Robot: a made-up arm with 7 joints.
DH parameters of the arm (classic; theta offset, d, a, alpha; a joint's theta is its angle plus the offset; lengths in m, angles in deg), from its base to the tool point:
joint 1: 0 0.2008 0 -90
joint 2: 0 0 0 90
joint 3: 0 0.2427 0.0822 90
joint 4: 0 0 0.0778 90
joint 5: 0 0.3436 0 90
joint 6: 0 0 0.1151 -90
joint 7: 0 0.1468 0 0
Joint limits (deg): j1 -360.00..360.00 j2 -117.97..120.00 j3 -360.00..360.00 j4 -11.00..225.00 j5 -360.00..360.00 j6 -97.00..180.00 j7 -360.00..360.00
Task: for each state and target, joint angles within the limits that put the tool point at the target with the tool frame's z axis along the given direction. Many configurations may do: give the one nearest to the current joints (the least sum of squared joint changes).
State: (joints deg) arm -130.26 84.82 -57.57 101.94 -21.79 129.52 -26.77
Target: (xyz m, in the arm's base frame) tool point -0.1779 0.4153 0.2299 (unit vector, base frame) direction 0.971 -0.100 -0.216
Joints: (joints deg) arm -154.14 62.04 -90.35 66.52 -11.75 97.91 -26.77
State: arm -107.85 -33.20 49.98 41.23 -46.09 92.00 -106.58
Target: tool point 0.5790 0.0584 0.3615 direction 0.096 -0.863 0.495
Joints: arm -95.16 -62.17 90.65 79.28 -60.07 75.05 -106.58
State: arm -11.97 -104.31 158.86 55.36 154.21 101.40 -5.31
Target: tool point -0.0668 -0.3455 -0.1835 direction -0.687 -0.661 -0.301
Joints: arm -18.70 -94.95 213.06 36.38 145.47 88.21 -5.31
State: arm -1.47 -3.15 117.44 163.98 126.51 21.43 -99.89
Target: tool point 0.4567 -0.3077 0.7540 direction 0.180 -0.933 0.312
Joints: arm -35.05 48.42 142.64 171.74 149.81 51.11 -99.89
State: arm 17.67 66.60 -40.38 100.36 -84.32 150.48 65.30
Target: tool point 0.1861 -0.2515 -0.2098 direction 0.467 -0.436 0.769
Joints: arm 9.47 106.50 -14.01 77.88 -90.34 135.79 65.30
